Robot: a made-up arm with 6 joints.
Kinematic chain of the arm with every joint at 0, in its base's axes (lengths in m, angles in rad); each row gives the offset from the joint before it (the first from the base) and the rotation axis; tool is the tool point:
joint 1: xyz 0 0 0.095 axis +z
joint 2: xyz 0 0.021 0 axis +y
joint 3: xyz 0 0 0.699 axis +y
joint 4: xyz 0 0 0.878 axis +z
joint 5: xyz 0 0 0 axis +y
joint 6: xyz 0 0 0.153 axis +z
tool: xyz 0 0 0
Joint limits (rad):
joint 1: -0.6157..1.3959
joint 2: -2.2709..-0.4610
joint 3: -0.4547..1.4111
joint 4: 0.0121..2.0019
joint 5: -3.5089..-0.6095
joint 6: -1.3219..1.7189
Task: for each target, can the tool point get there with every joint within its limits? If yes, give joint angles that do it. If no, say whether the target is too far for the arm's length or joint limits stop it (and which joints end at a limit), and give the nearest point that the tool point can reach.
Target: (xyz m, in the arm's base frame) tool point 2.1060 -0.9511 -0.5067
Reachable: no: too far | nearest point -0.0554 -1.0318 -0.9875 | short by 2.216 m
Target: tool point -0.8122 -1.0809 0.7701
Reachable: yes | joints 0.8385 -1.5800 0.8169 1.5914 -1.1511 0.2845
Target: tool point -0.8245 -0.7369 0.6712
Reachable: yes | joints 0.7317 -1.6118 1.0575 0.5826 -2.9204 -0.6850
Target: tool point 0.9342 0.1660 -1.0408
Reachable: no: joint limits stop it (at a limit: joint 1, joint 2, joint 3) | nearest point -0.0640 -0.7679 -1.1467 | short by 1.371 m
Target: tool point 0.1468 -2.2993 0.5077
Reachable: no: too far | nearest point -0.2162 -1.6555 0.4025 | short by 0.747 m
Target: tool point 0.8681 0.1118 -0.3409
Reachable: no: joint limits stop it (at a limit: joint 1, joint 2, joint 3) | nearest point -0.0787 -0.7810 -1.0827 | short by 1.498 m
